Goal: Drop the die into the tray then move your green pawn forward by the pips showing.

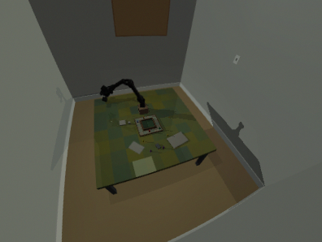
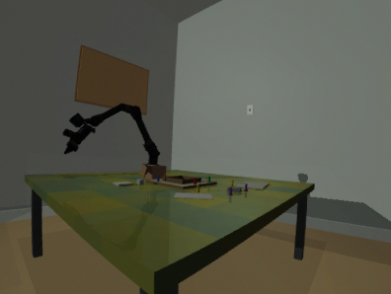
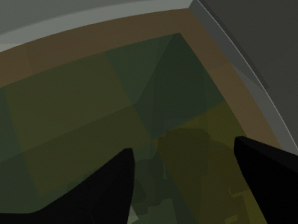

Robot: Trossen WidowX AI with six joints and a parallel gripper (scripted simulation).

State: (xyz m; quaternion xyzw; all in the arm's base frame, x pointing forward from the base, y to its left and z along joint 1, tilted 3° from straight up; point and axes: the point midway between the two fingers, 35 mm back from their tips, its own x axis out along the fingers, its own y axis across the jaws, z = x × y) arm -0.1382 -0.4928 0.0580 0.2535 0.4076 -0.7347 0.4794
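Right now the white die is 370 mm ahead of my gripper tip, 330 mm to the left of it and 140 mm below it. Also, from my gripper tip: blue pawn: 370 mm ahead, 430 mm to the left, 120 mm below; orange pawn: 310 mm ahead, 510 mm to the left, 120 mm below; tray: 420 mm ahead, 560 mm to the left, 140 mm below.
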